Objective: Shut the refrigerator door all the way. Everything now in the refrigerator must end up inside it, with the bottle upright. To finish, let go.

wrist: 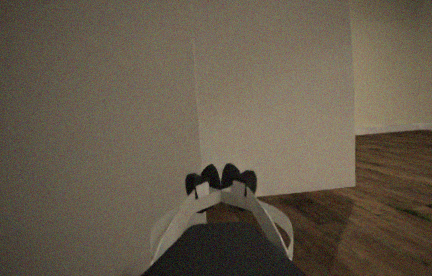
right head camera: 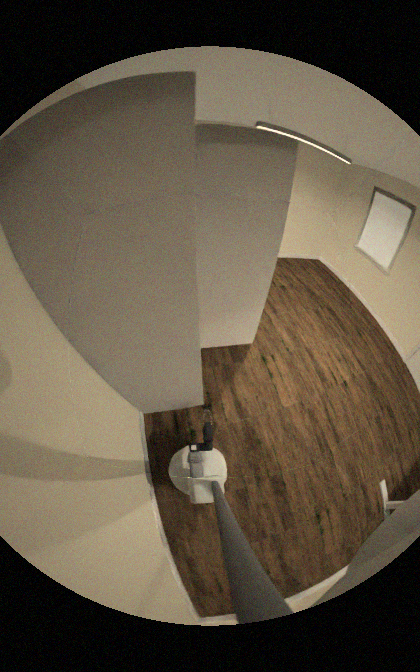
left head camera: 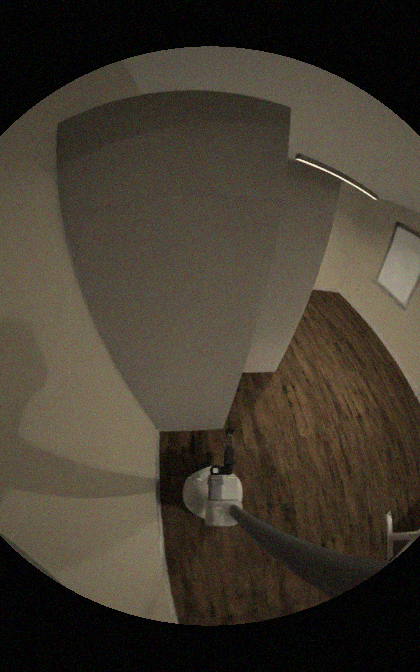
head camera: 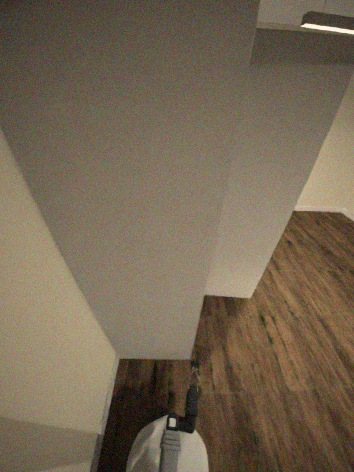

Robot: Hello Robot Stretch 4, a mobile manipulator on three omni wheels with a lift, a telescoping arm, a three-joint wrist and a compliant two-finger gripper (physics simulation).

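Places are measured from the robot's base along level axes (x right, y down, z ahead), in centimetres.
Where they show: gripper, fingertip midpoint: (wrist: 221, 179) (head camera: 195, 359).
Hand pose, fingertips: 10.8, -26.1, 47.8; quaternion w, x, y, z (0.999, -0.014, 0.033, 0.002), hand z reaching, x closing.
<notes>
After its pixels a point has its place, as x, y, z.
The refrigerator's tall grey side (head camera: 135, 200) @[-15.9, -130.7, 53.0] (left head camera: 175, 260) (right head camera: 120, 250) (wrist: 95, 125) @[-3.6, -32.1, 54.4] fills much of every view. Its door (head camera: 265, 175) @[40.4, -122.0, 113.2] (left head camera: 297, 250) (right head camera: 240, 250) (wrist: 280, 100) @[36.9, -36.0, 113.1] stands open, sticking out to the right beyond the front edge of the body. The inside, the bottle and the other contents are hidden behind the side wall. My gripper (head camera: 195, 366) @[10.8, -26.1, 47.8] (left head camera: 230, 431) (right head camera: 207, 408) (wrist: 221, 179) @[10.8, -26.1, 47.8] is shut, its tips nearly together with nothing seen between them. It is low, close to the near front edge of the body, and short of the door.
A cream wall (head camera: 40, 300) @[-45.0, -103.5, 34.1] (left head camera: 95, 400) (right head camera: 60, 390) runs along the left, close to my base (left head camera: 197, 495) (right head camera: 180, 470). Wooden floor (head camera: 300, 340) @[103.3, 2.6, 78.8] (left head camera: 320, 425) (right head camera: 310, 400) (wrist: 395, 170) @[110.0, 2.7, 147.5] lies right of the door. A white frame-like piece (left head camera: 389, 532) (right head camera: 384, 495) stands at the lower right.
</notes>
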